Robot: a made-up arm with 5 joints. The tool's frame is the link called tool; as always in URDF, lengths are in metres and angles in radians.
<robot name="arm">
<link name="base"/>
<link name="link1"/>
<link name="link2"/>
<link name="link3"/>
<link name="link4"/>
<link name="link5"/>
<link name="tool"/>
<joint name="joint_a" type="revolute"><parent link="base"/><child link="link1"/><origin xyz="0 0 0.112"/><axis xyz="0 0 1"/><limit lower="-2.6" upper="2.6" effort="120" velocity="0.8"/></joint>
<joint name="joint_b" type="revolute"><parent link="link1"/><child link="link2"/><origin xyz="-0.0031 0.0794 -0.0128"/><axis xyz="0 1 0"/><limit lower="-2.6" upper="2.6" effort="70" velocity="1.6"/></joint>
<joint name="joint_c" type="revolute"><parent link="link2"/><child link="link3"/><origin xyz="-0.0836 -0.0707 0.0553"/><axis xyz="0 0 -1"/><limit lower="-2.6" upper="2.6" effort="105" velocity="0.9"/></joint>
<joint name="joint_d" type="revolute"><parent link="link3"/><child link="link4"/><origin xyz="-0.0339 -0.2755 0.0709"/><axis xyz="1 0 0"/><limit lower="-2.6" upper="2.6" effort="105" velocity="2.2"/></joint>
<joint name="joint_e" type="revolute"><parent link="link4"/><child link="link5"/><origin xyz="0.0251 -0.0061 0.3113"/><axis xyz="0 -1 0"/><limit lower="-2.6" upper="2.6" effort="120" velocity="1.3"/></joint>
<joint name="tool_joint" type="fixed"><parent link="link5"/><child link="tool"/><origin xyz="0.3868 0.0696 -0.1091"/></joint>
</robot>
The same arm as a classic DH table. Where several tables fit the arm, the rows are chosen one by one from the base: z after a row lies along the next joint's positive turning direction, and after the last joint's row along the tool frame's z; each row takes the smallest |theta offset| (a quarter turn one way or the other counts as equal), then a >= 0, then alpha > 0; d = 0 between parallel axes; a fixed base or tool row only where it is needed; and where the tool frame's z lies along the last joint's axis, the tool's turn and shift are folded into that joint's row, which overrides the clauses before.
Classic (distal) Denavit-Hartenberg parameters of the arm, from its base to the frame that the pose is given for. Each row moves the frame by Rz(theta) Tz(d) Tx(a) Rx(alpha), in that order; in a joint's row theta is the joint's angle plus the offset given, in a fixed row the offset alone. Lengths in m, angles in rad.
joint_a: a -0.0031, alpha -1.5708, d 0.0992, theta offset 0
joint_b: a -0.0836, alpha -1.5708, d 0.0087, theta offset 0
joint_c: a 0.2755, alpha 1.5708, d -0.1262, theta offset 1.5708
joint_d: a 0.3113, alpha -1.5708, d -0.0088, theta offset -1.5708
joint_e: a 0.3868, alpha -1.5708, d -0.0635, theta offset -1.5708
tool (fixed): a 0, alpha 0, d -0.1091, theta offset 0
Joint limits (rad, base to tool): -2.6..2.6 -2.6..2.6 -2.6..2.6 -2.6..2.6 -2.6..2.6

